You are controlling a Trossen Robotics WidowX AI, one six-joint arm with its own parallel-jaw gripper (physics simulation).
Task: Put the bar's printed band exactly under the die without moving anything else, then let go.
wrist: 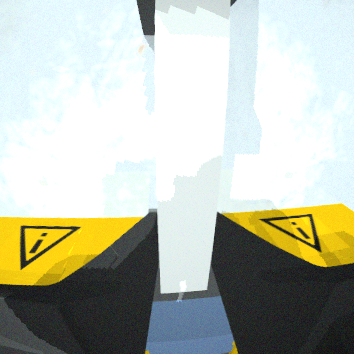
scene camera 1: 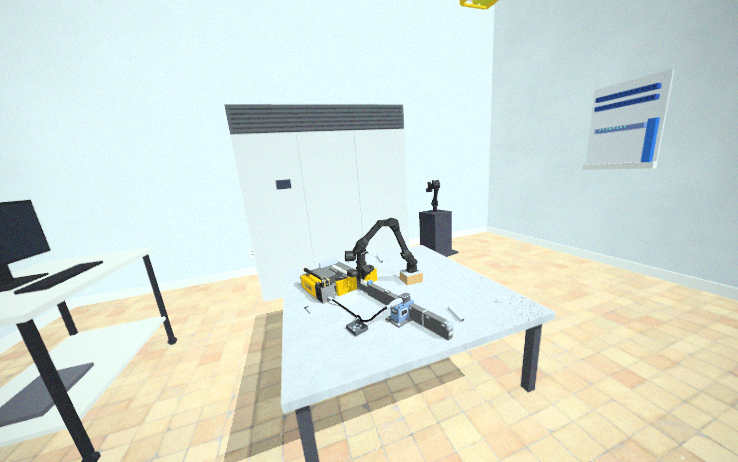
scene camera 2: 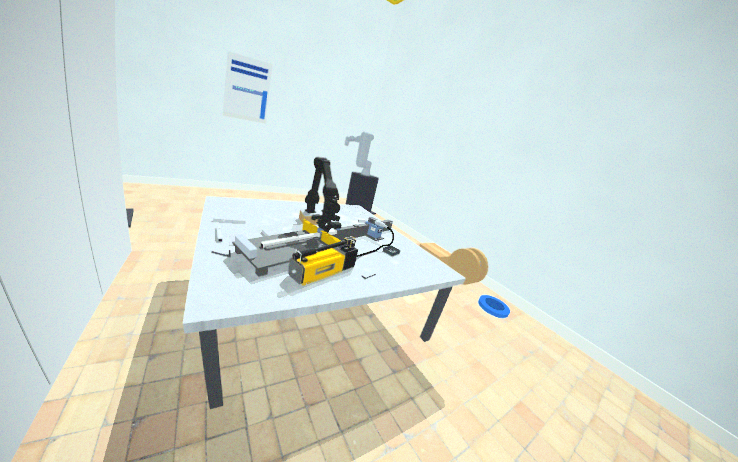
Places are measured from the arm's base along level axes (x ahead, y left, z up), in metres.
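Pixels of known places: gripper, between the fingertips: [wrist: 180, 219] [scene camera 1: 361, 282]; arm's base, origin of its link: [scene camera 1: 412, 270] [scene camera 2: 310, 211].
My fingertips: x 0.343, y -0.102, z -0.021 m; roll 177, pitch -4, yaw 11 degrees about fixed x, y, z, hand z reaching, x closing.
Note:
For each thing: its middle in the pictures, then the offset to it from my fingertips. "*": a spot on its surface instead. Level surfaces: height alone.
- left plate, a spot on its surface: [wrist: 53, 246] * 0.070 m back, 0.038 m right, 0.015 m down
- right plate, a spot on its surface: [wrist: 298, 232] * 0.086 m ahead, 0.016 m right, 0.015 m down
- yellow bending machine, middle of its body: [scene camera 2: 325, 258] [scene camera 1: 315, 282] 0.254 m ahead, 0.153 m right, 0.018 m up
- table, height of its surface: 0.048 m down
- blue unit, a spot on its surface: [scene camera 1: 400, 313] * 0.016 m ahead, 0.446 m left, 0.010 m up
- cabled foot pedal, a spot on its surface: [scene camera 1: 357, 327] * 0.209 m ahead, 0.345 m left, 0.046 m down
- metal rod, middle of its body: [scene camera 1: 455, 313] 0.252 m back, 0.554 m left, 0.038 m down
- hex key, middle of its body: [scene camera 1: 308, 309] 0.364 m ahead, 0.031 m left, 0.045 m down
In the wrist view a long white bar [wrist: 191, 105] runs straight up the middle, with its blue printed band [wrist: 187, 323] at the bottom edge. My gripper [wrist: 180, 219] [scene camera 1: 363, 276] [scene camera 2: 328, 225] is shut on the bar, with one black finger on each side of it. The fingers sit between two yellow guard plates with warning triangles, a left plate [wrist: 53, 246] and a right plate [wrist: 298, 232]. The die itself is hidden from me. In the scene views the gripper stands low over the yellow bending machine [scene camera 1: 314, 284] [scene camera 2: 321, 266] on the table [scene camera 1: 358, 367].
A long dark rail [scene camera 1: 431, 321] runs from the machine toward the table's right. A blue unit [scene camera 1: 400, 313] [scene camera 2: 374, 227] sits on it. A cabled foot pedal [scene camera 1: 357, 327], a metal rod [scene camera 1: 455, 313], a hex key [scene camera 1: 307, 310] and the arm's wooden base block [scene camera 1: 411, 277] lie nearby.

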